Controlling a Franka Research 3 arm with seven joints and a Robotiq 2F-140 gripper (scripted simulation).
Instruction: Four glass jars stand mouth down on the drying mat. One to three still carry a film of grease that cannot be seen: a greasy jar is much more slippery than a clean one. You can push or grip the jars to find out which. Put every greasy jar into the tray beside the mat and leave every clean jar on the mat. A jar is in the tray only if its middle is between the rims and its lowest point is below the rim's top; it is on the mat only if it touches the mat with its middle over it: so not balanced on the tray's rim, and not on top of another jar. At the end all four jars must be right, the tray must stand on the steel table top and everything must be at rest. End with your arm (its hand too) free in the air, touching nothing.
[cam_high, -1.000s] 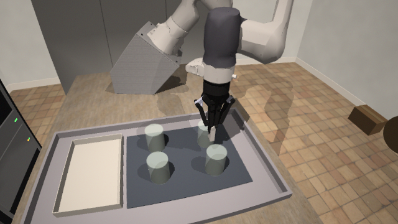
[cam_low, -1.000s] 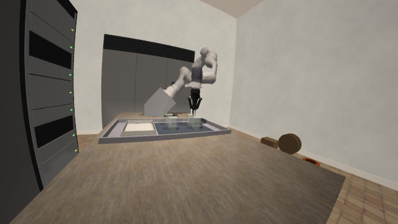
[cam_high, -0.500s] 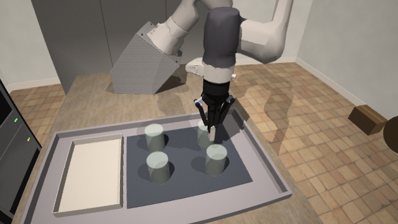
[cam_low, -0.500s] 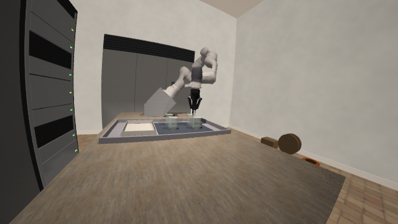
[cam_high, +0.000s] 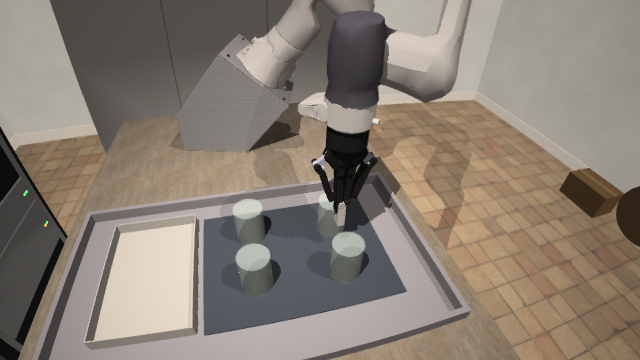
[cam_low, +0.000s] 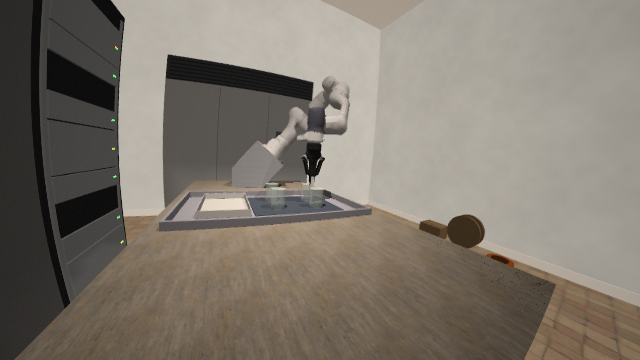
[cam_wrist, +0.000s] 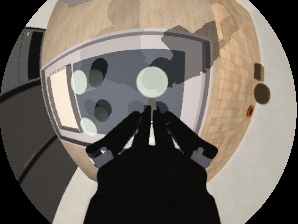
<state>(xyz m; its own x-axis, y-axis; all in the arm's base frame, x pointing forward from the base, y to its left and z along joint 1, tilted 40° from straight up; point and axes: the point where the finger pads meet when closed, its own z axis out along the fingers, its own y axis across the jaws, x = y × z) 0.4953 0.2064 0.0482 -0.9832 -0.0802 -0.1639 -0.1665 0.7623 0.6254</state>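
My hand is 110 mm above the dark drying mat, 100 mm to the left of it and 30 mm short of it. The rest, counted from my hand: rimmed steel table top: 200 mm to the right, 110 mm below, 60 mm ahead; then cream tray: 410 mm to the right, 100 mm below, 80 mm ahead.
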